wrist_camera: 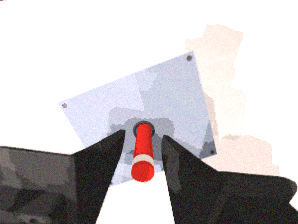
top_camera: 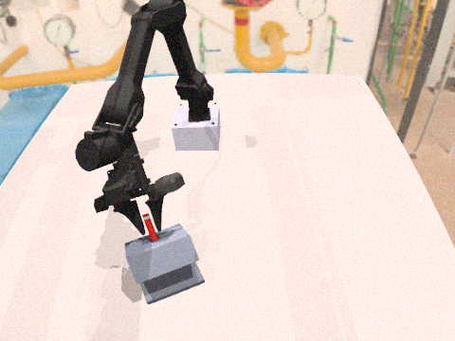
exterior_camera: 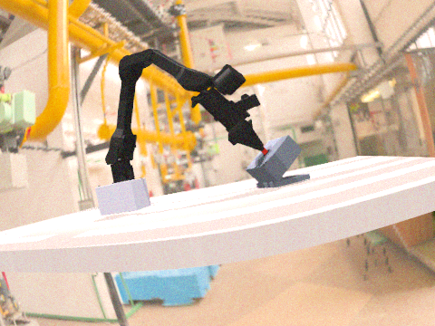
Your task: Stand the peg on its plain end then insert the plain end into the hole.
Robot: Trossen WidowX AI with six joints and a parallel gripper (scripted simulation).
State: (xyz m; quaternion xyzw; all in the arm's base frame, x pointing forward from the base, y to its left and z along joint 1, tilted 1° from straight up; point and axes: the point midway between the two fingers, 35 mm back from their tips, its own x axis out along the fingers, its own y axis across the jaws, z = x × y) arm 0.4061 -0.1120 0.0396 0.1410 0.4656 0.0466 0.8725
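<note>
Now: gripper tip 10 mm past the red peg and 10 mm below it. The rest, counted from my gripper tip: foot plate 40 mm ahead, 20 mm to the left, 100 mm below; grey sloped panel 20 mm ahead, 10 mm to the left, 40 mm below.
</note>
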